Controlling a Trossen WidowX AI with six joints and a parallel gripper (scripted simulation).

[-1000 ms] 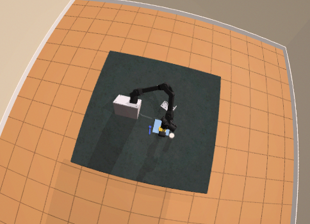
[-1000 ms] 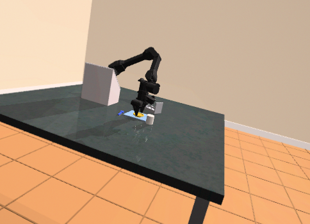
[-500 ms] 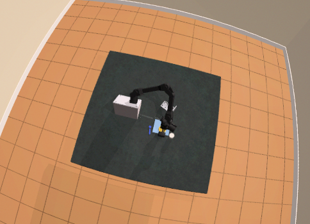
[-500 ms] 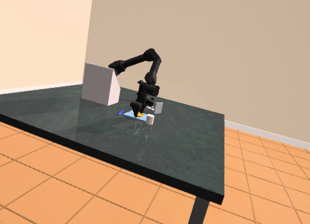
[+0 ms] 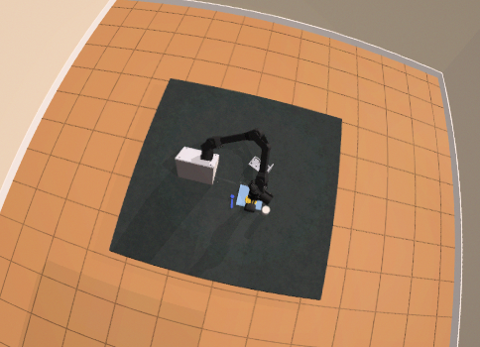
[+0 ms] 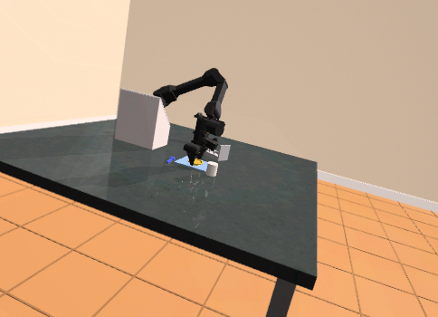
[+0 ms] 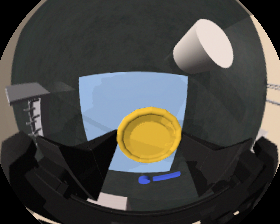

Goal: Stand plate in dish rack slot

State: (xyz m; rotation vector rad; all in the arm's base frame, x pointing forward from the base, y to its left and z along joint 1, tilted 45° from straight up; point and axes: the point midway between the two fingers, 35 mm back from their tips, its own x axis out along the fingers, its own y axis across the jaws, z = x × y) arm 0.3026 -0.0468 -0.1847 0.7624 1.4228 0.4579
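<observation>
My gripper tip is 40 mm short of the dish rack, 230 mm to the right of it and 10 mm below it. Also, from my gripper tip: plate (10 mm above); white cup (90 mm ahead, 60 mm to the right, 10 mm above); blue spoon (110 mm behind, 10 mm to the right, 10 mm below).
</observation>
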